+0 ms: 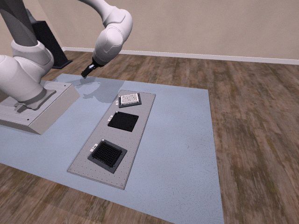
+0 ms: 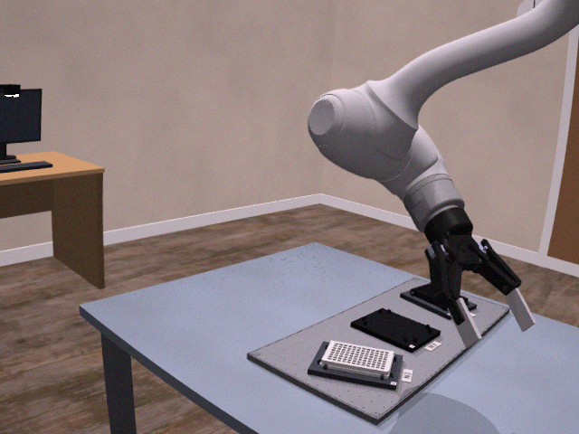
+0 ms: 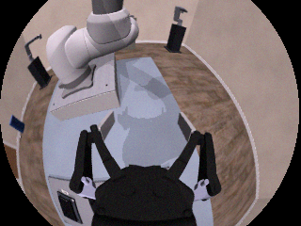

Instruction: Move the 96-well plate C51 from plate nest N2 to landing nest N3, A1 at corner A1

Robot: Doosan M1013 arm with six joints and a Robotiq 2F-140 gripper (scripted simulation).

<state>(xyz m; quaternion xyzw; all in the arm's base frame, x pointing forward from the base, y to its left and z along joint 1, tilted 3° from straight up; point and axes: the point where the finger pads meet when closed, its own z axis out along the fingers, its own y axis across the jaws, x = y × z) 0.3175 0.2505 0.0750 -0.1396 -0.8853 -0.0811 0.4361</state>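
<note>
Now: the white 96-well plate C51 270 mm ahead of my hand, 170 mm below it and 60 mm to the right of it. Also, from my hand: black landing nest N3: 290 mm ahead, 250 mm to the right, 190 mm below; then black 96-well plate C15: 470 mm to the right, 290 mm ahead, 170 mm below; then dark grey nest: 270 mm ahead, 190 mm below, 60 mm to the right.
</note>
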